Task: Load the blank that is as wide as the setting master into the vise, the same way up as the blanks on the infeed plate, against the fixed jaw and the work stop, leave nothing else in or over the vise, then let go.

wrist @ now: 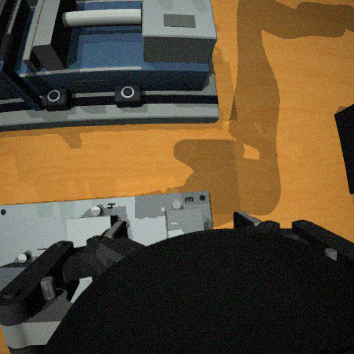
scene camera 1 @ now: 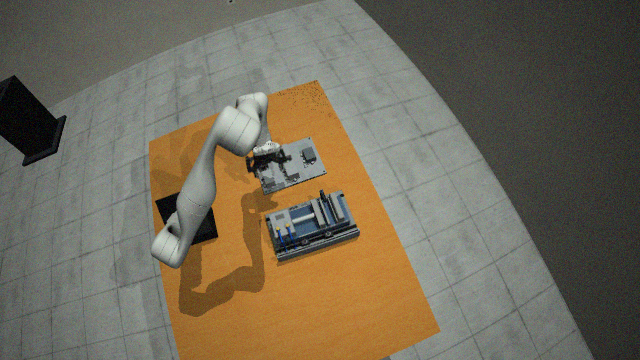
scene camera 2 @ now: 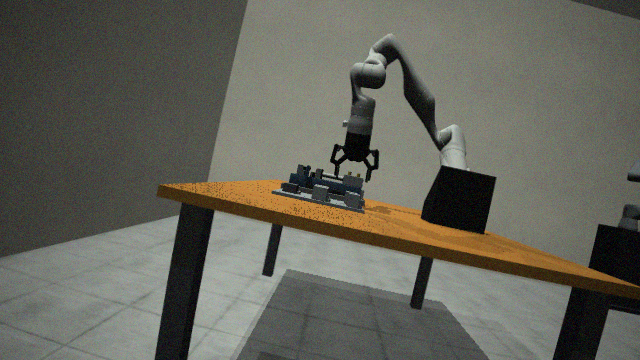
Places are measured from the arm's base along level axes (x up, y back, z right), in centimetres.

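Where they show: gripper, fingertip midpoint: (wrist: 180, 228) (scene camera 1: 269, 173) (scene camera 2: 351, 179); arm's base, link origin: (scene camera 2: 456, 191).
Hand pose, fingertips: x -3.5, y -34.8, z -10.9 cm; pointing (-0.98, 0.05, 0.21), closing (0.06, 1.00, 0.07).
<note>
Things, the pixels of their top centre, and the offset from my fingertips. Level surfaces: height alone.
- grey infeed plate, top centre: (wrist: 104, 282) (scene camera 2: 319, 198) (scene camera 1: 288, 164) dz -6.7, dx -7.3, dy -7.8 cm
- dark blank, top centre: (wrist: 15, 293) (scene camera 2: 291, 183) (scene camera 1: 309, 153) dz -7.4, dx -4.8, dy -16.8 cm
- blue-grey vise, top centre: (scene camera 1: 308, 215) (scene camera 2: 329, 170) dz +21.5, dx +1.8, dy -9.7 cm
- orange table, surface height: dx -8.1 cm
My gripper (scene camera 1: 268, 162) (scene camera 2: 353, 177) (wrist: 180, 228) is open and empty, low over the robot-side end of the grey infeed plate (scene camera 1: 314, 172) (scene camera 2: 340, 205) (wrist: 30, 220). A grey blank (scene camera 2: 354, 199) (wrist: 189, 221) stands at that end, near letter E, between the fingers as seen in the wrist view. A paler blank (scene camera 2: 320, 193) (wrist: 89, 225) stands near letter H, beside one finger. A dark blank (scene camera 1: 308, 155) (scene camera 2: 290, 187) stands at the far end. The blue-grey vise (scene camera 1: 307, 229) (scene camera 2: 300, 180) (wrist: 105, 47) has upright jaws; no blank is discernible between them. I cannot tell which piece is the setting master.
The vise lies beside the plate, with a strip of orange table (scene camera 1: 370, 280) (scene camera 2: 250, 200) (wrist: 100, 160) between them. Two blue lines with yellow ends (scene camera 1: 283, 235) stand at the vise's robot-side end. The black robot base (scene camera 1: 207, 230) (scene camera 2: 460, 200) (wrist: 346, 145) is farther off.
</note>
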